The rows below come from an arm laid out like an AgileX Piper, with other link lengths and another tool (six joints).
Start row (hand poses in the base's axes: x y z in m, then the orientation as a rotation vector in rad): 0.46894 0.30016 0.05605 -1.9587 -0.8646 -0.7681
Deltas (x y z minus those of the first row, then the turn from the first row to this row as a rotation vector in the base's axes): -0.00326 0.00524 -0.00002 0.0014 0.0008 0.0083; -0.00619 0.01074 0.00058 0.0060 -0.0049 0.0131; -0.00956 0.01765 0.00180 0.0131 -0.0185 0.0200; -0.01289 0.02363 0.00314 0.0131 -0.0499 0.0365; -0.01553 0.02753 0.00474 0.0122 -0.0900 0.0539; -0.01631 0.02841 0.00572 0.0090 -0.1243 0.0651; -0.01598 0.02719 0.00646 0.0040 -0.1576 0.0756; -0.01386 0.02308 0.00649 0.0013 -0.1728 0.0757; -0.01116 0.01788 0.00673 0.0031 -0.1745 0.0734
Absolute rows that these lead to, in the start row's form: 0.46568 0.30540 0.05603 -1.9529 -0.8710 -0.7629; 0.46275 0.31090 0.05663 -1.9448 -0.8763 -0.7673; 0.45938 0.31781 0.05785 -1.9315 -0.8868 -0.7795; 0.45605 0.32379 0.05919 -1.9142 -0.9203 -0.8023; 0.45341 0.32769 0.06079 -1.8944 -0.9602 -0.8332; 0.45263 0.32857 0.06177 -1.8811 -0.9922 -0.8610; 0.45296 0.32735 0.06251 -1.8694 -1.0239 -0.8877; 0.45508 0.32324 0.06254 -1.8671 -1.0344 -0.9025; 0.45778 0.31804 0.06278 -1.8664 -1.0323 -0.9062
